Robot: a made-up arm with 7 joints.
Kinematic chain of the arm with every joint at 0, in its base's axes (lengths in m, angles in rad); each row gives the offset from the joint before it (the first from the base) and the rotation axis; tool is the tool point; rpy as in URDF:
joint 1: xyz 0 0 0.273 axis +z
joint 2: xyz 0 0 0 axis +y
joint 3: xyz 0 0 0.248 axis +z
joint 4: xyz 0.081 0 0 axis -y
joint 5: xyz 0.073 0 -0.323 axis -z
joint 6: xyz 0 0 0 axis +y
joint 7: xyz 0.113 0 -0.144 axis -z
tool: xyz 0 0 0 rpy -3.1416 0 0
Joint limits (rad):
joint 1: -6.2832..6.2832
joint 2: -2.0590..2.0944
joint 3: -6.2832..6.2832
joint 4: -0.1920..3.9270
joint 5: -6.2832..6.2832
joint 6: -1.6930..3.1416
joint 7: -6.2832..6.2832
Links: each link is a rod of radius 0.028 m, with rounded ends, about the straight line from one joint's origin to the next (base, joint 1, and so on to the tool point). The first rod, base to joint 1, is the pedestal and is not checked.
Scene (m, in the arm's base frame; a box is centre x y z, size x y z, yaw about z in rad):
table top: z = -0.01
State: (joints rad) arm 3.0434 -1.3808 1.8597 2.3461 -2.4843 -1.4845 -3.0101
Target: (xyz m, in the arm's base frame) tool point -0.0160 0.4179 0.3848
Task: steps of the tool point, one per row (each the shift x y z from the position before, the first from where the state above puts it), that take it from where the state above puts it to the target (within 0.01 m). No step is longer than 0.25 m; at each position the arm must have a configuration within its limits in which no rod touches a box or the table.
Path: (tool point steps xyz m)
1: 0.1004 0.1921 0.0237
2: -0.0055 0.2173 0.0384
3: -0.1092 0.1830 0.0480
4: -0.1783 0.1006 0.0506
5: -0.1929 -0.0016 0.0461

